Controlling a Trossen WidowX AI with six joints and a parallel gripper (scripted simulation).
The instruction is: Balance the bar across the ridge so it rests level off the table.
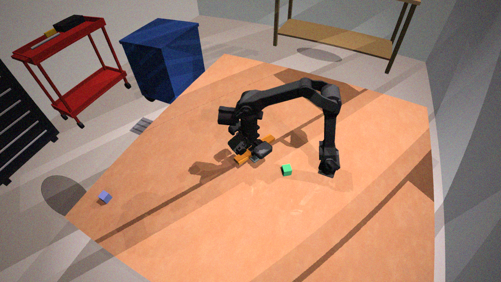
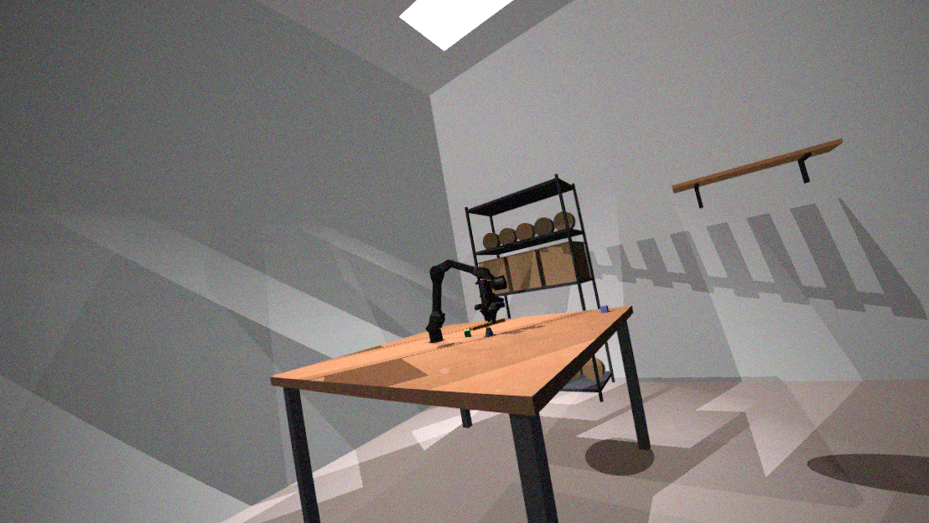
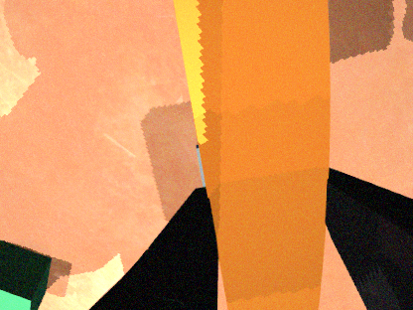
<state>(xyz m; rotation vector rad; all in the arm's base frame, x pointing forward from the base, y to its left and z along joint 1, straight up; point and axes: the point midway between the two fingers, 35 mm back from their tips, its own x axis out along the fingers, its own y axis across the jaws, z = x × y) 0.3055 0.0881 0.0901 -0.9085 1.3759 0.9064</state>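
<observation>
Right now my gripper tip is 10 mm past the yellow-orange bar and 30 mm to the left of it. Also, from my gripper tip: green cube 150 mm behind, 10 mm to the right, 40 mm below; purple cube 430 mm ahead, 410 mm to the left, 40 mm below.
</observation>
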